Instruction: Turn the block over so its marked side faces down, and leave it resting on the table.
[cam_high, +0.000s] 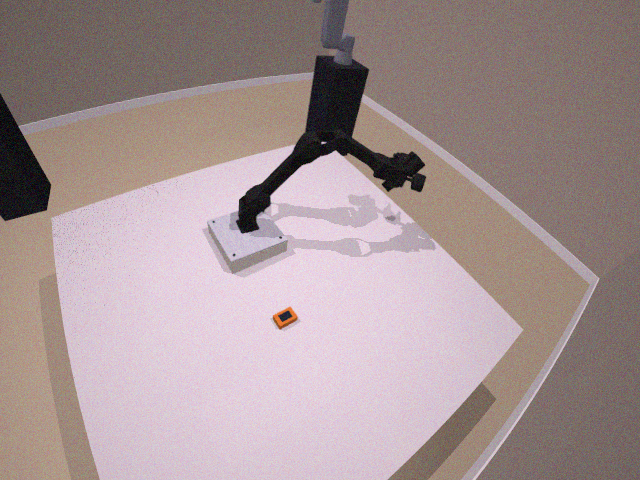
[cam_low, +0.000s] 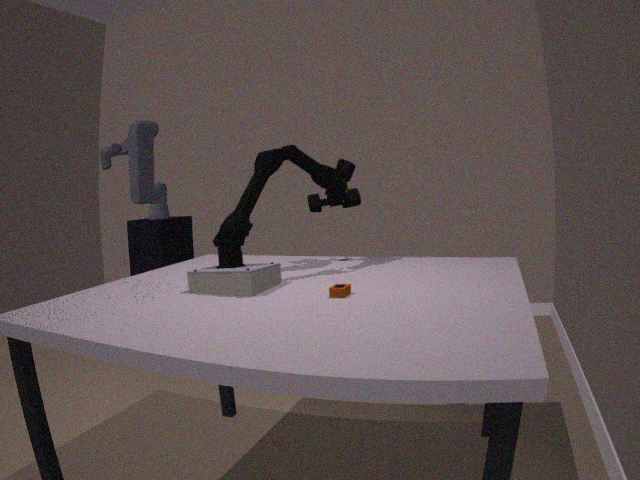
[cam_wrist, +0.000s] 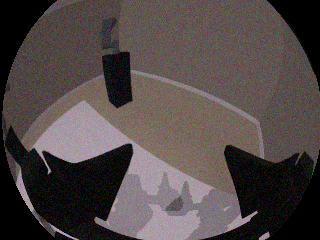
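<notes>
My gripper tip is 29 cm short of the orange block, 61 cm to the left of it and 17 cm above it.
</notes>
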